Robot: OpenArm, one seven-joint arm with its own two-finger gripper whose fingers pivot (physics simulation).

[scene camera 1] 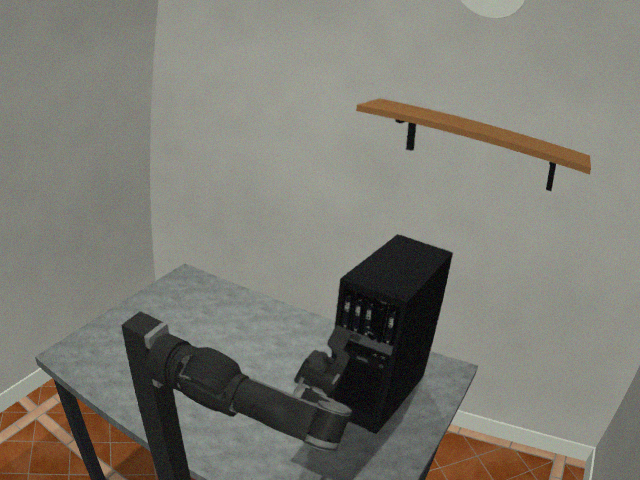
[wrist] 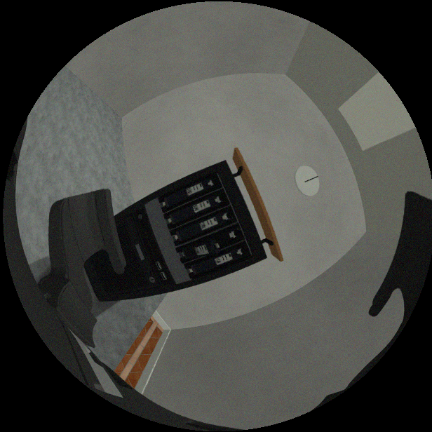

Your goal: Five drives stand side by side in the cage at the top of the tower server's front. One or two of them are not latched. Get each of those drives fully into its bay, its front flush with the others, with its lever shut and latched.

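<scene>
The black tower server (scene camera 1: 421,320) (wrist: 120,287) stands upright with five drives side by side in its top cage. In the wrist view, the first drive (wrist: 195,188), second drive (wrist: 201,205), third drive (wrist: 208,223) and fifth drive (wrist: 223,258) have their levers lying along their fronts. The fourth drive's lever (wrist: 201,248) looks swung out; its label is shorter and shifted toward the cage's lower edge. Whether that drive is flush I cannot tell. My gripper (scene camera 1: 341,355) (wrist: 232,254) is open and empty, in front of the tower and low beside the cage, apart from the drives.
The tower stands on the grey table (scene camera 1: 232,315) (wrist: 65,135). A grey strip (wrist: 167,240) crosses the front below the cage, above ports and buttons. A wooden shelf (scene camera 1: 475,131) (wrist: 257,205) is on the wall behind and above. The arm (scene camera 1: 273,405) reaches across the table from its post (scene camera 1: 155,413).
</scene>
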